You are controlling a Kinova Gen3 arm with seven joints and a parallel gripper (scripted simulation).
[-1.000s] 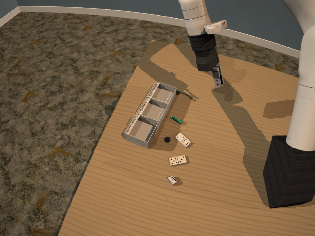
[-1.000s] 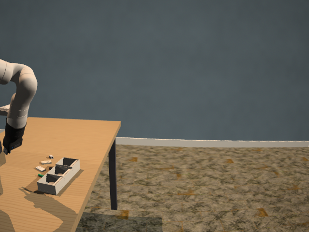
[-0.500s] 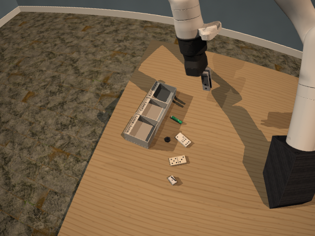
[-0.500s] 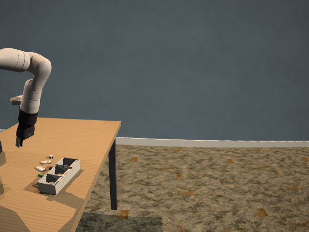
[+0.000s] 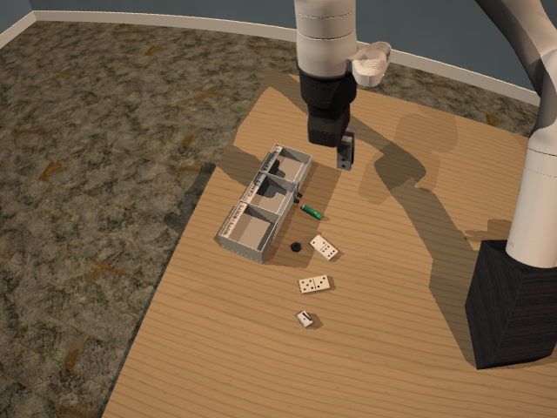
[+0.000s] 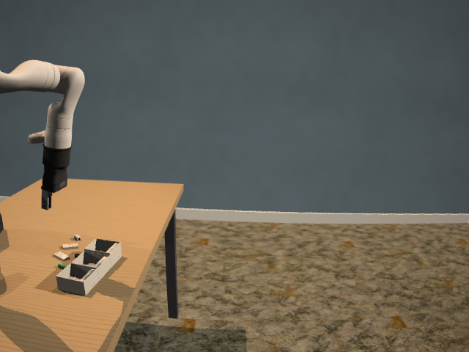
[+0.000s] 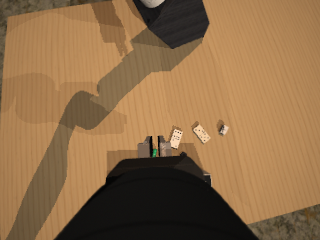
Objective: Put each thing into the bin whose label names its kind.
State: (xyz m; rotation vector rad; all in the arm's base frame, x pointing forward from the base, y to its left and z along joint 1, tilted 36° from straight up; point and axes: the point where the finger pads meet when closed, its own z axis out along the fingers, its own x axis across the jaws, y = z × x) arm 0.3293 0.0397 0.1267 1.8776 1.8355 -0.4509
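Right now my hand is 12 cm short of the grey bin row and 17 cm above it. Also, from my hand: green battery 4 cm ahead, 1 cm to the right, 19 cm below; black nut 4 cm ahead, 7 cm to the left, 19 cm below.
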